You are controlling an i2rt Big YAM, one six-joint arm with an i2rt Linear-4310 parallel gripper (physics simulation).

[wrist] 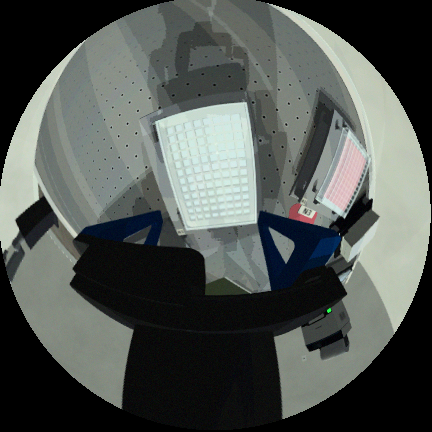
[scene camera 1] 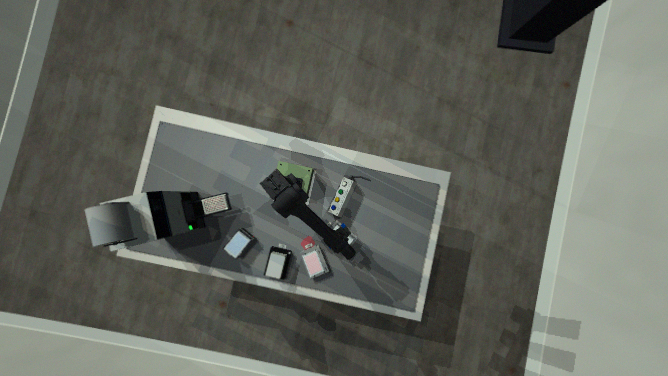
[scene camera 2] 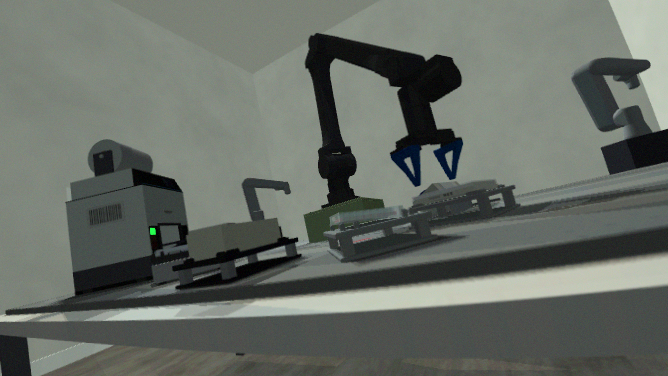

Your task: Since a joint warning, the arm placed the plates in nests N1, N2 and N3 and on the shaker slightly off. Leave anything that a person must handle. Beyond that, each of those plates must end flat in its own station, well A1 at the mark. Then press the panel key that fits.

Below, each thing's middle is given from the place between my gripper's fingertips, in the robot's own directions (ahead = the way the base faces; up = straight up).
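Position of my gripper relative to the black-framed plate point(scene camera 2: 205, 244): 320 mm to the left of it, 220 mm short of it, 20 mm above it.
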